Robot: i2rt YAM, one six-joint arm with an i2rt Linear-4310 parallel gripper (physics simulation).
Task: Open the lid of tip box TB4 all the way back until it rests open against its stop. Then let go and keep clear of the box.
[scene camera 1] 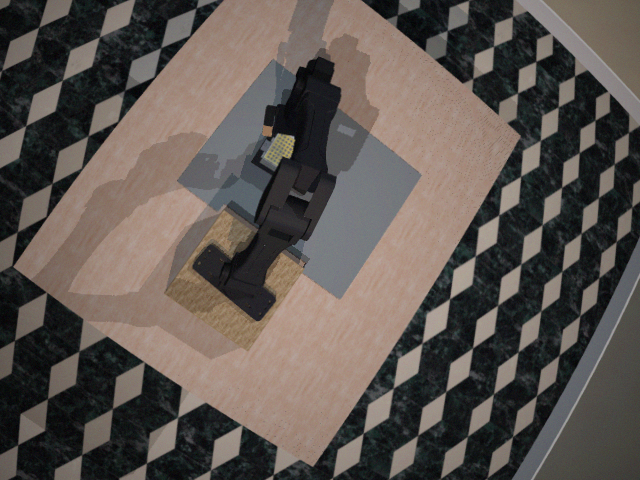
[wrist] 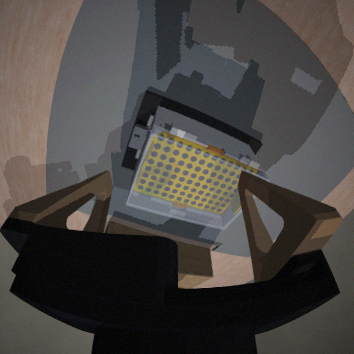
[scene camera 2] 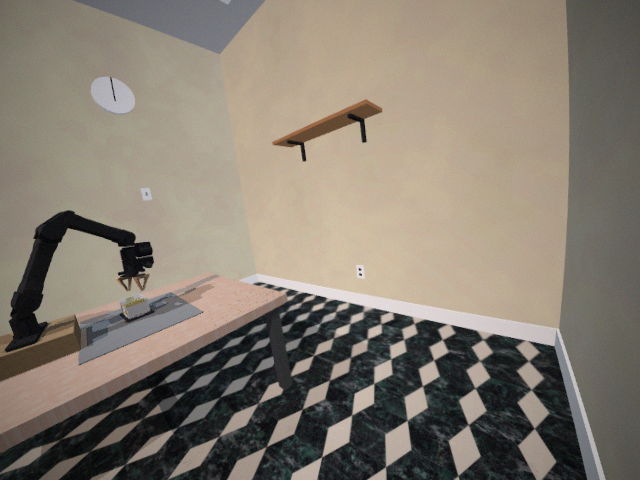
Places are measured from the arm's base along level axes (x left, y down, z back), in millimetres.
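Where they show: gripper, fingertip midpoint: (scene camera 1: 289,135) (wrist: 174,177) (scene camera 2: 135,290); arm's base at its link origin: (scene camera 1: 234,283) (scene camera 2: 29,336).
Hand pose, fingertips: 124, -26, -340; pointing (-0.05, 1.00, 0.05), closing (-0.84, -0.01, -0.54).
Each offset is from my fingertips to the top centre of the thing, as dx, dy, dz. "spot": to the spot under its first point. Level surfaces: height alone.
A tip box {-39, +23, +21} (scene camera 1: 279,148) (scene camera 2: 135,306) (wrist: 175,187) with clear walls and a yellow, many-holed rack stands upright in a low black holder (scene camera 1: 262,164) (wrist: 210,119). Its clear lid {spot: -28, +23, +2} (wrist: 200,175) appears to lie down over the rack; its edges are hard to make out. No TB4 marking is readable. Small orange tabs show on two opposite sides. My gripper (scene camera 2: 134,289) (wrist: 174,177) is open and empty, pointing down above the box, apart from it. In scene camera 1 the arm covers part of the box and most of the gripper.
The holder stands on a grey mat {dy +100} (scene camera 1: 372,206) (scene camera 2: 175,305) (wrist: 90,100) on the wooden table {dy +104} (scene camera 1: 361,356) (scene camera 2: 242,294). The arm's base is on a raised wooden block (scene camera 1: 232,224) (scene camera 2: 49,343) (wrist: 195,260) beside the mat. A wall shelf (scene camera 2: 330,124) is far behind.
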